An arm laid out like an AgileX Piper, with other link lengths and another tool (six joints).
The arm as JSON. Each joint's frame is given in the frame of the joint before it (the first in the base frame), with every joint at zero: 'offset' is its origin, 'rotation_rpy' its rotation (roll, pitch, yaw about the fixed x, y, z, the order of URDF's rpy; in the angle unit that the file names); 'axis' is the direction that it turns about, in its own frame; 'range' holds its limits. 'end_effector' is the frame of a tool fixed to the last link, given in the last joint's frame.
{
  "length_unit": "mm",
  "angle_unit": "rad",
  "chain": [
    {
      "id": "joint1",
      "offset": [
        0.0,
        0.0,
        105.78
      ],
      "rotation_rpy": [
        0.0,
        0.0,
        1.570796
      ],
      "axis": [
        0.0,
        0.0,
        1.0
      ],
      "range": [
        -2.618,
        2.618
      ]
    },
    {
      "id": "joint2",
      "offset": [
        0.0,
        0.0,
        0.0
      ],
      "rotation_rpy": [
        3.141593,
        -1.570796,
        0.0
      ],
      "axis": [
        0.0,
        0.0,
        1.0
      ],
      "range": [
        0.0,
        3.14
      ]
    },
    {
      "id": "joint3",
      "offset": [
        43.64,
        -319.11,
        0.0
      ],
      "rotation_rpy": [
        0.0,
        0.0,
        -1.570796
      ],
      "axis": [
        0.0,
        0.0,
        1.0
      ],
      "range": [
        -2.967,
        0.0
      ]
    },
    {
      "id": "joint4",
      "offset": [
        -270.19,
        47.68,
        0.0
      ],
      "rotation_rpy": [
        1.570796,
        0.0,
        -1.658
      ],
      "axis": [
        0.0,
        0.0,
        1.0
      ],
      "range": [
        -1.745,
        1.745
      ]
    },
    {
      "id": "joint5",
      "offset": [
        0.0,
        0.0,
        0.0
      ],
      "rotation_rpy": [
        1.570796,
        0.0,
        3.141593
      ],
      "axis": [
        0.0,
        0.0,
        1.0
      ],
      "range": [
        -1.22,
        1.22
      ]
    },
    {
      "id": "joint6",
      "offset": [
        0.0,
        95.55,
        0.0
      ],
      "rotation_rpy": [
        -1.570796,
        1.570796,
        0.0
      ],
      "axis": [
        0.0,
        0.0,
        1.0
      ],
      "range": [
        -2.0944,
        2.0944
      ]
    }
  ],
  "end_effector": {
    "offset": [
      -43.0,
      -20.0,
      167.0
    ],
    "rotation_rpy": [
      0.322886,
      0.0,
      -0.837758
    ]
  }
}
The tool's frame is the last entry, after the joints.
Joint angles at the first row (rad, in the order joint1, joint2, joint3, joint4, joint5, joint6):
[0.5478, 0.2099, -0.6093, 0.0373, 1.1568, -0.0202]
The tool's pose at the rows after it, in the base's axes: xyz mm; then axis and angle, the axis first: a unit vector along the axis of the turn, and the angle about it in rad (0 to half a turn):
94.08 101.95 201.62 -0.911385 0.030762 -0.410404 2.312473
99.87 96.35 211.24 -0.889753 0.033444 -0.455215 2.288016
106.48 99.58 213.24 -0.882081 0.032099 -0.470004 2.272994
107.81 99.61 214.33 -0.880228 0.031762 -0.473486 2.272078
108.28 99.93 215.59 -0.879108 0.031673 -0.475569 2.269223
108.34 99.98 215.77 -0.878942 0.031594 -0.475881 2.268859
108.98 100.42 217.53 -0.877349 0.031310 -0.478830 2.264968
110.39 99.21 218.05 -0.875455 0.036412 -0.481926 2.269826
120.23 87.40 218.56 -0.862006 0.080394 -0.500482 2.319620
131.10 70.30 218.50 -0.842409 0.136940 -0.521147 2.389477
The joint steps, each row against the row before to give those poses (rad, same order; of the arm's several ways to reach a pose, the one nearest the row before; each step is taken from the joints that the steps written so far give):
[0.0000, -0.1096, 0.0593, -0.0575, 0.0150, 0.0313]
[0.0000, -0.0612, 0.0216, -0.0327, -0.0491, 0.0221]
[0.0000, -0.0043, 0.0258, -0.0043, -0.0550, 0.0057]
[0.0000, 0.0000, 0.0021, -0.0033, -0.0088, 0.0012]
[0.0000, 0.0000, 0.0000, 0.0000, -0.0051, 0.0009]
[-0.0001, 0.0000, 0.0000, 0.0001, -0.0007, 0.0000]
[0.0000, 0.0000, 0.0000, -0.0001, -0.0072, 0.0009]
[-0.0122, 0.0000, 0.0000, 0.0000, -0.0022, 0.0000]
[-0.1033, 0.0000, 0.0000, 0.0000, -0.0021, 0.0001]
[-0.1362, 0.0008, 0.0000, 0.0000, -0.0002, 0.0000]

